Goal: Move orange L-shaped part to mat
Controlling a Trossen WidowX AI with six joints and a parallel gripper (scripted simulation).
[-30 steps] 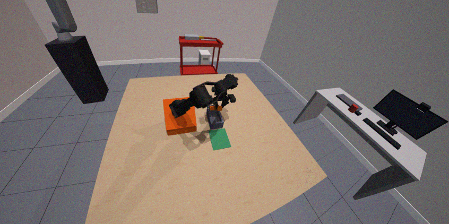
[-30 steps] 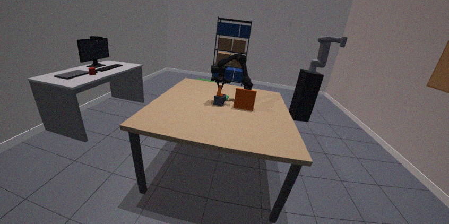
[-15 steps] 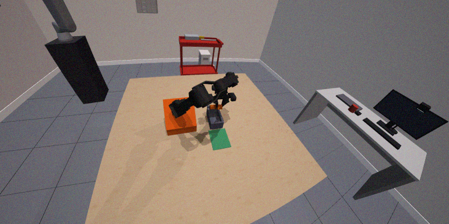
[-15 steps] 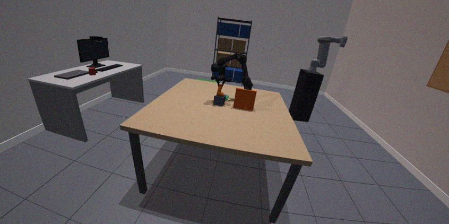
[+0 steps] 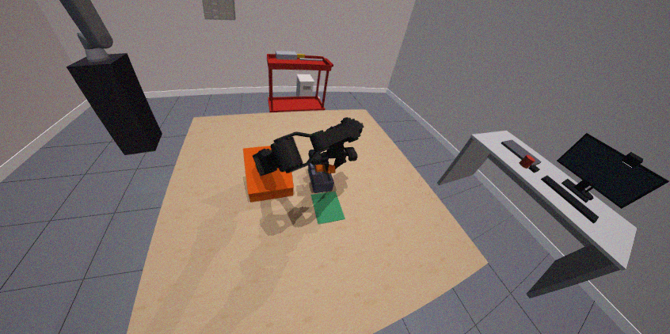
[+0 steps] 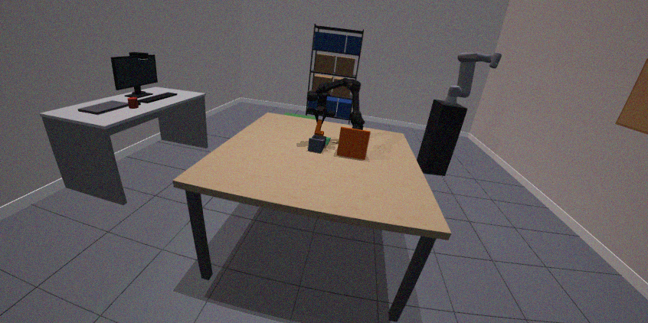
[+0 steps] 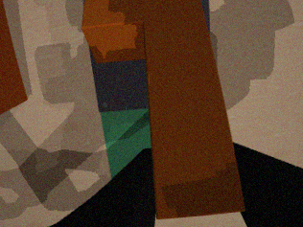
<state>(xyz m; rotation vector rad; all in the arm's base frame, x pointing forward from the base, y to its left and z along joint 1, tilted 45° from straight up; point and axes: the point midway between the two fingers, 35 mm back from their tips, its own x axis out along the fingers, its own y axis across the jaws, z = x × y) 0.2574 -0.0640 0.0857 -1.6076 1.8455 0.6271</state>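
My gripper tip is now 17 cm above the green mat, 8 cm to the left of it and 2 cm past it. Round my gripper tip: orange L-shaped part 4 cm to the left, 3 cm below, 1 cm behind.
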